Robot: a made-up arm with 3 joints. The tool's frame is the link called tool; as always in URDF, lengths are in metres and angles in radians.
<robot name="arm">
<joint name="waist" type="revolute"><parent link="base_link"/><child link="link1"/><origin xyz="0.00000 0.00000 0.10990" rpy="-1.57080 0.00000 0.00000"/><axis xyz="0 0 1"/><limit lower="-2.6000" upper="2.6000" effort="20" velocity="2.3"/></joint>
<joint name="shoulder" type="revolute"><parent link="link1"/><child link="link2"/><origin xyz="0.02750 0.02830 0.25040" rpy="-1.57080 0.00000 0.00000"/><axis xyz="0 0 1"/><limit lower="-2.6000" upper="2.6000" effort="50" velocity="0.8"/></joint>
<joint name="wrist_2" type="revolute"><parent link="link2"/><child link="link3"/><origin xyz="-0.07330 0.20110 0.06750" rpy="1.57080 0.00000 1.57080"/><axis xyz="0 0 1"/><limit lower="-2.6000" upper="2.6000" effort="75" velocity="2.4"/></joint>
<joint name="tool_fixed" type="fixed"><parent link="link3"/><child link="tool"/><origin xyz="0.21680 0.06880 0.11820" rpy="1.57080 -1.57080 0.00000"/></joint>
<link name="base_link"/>
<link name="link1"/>
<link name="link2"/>
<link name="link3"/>
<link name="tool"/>
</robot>
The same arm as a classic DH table. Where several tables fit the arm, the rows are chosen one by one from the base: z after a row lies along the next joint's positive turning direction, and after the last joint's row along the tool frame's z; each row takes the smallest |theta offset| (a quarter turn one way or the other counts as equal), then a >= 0, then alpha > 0; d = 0 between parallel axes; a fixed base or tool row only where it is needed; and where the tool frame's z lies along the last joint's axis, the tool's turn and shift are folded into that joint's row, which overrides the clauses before.
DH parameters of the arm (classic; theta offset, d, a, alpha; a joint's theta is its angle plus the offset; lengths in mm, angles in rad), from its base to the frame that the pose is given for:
base (fixed): 0 109.9 0 -1.5708
waist: 0 250.4 27.5 -1.5708
shoulder: 1.5708 95.8 201.1 1.5708
wrist_2: 0 44.9 216.8 1.5708
tool (fixed): 1.5708 -68.8 0 0
Joint limits (rad, base to tool): -2.6..2.6 -2.6..2.6 -2.6..2.6

